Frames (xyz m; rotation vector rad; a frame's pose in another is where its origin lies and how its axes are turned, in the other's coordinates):
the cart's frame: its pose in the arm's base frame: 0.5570 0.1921 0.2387 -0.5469 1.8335 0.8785
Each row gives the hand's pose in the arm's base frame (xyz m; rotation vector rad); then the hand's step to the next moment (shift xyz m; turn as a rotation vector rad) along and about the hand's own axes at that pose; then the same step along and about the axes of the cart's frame.
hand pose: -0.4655 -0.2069 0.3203 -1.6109 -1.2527 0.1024
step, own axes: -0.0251 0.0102 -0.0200 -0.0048 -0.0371 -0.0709
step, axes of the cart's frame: 0.0063 -0.0285 -0.0168 -0.0599 -0.0268 -0.0461
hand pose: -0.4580 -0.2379 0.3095 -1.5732 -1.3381 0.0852
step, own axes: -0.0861 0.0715 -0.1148 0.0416 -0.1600 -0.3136
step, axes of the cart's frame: -0.0002 -0.1559 -0.0373 -0.3023 -0.0964 -0.1580
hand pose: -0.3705 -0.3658 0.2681 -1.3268 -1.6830 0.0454
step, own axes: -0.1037 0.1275 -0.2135 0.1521 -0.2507 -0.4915
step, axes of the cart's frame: -0.0789 -0.2546 0.0390 -0.5252 -0.0937 -0.2073
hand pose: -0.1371 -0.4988 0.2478 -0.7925 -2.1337 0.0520
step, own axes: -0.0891 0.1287 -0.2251 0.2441 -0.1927 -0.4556
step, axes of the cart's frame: -0.1511 -0.1738 0.1487 -0.5298 0.0073 -0.1534
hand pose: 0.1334 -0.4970 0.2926 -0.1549 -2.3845 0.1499
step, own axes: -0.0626 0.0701 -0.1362 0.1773 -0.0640 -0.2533
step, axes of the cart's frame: -0.0996 -0.0421 0.1252 -0.3021 0.0611 -0.0687
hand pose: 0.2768 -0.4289 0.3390 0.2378 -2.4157 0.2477
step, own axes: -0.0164 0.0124 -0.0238 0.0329 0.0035 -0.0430
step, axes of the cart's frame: -0.0146 -0.0028 0.0277 -0.0490 0.0229 -0.0044
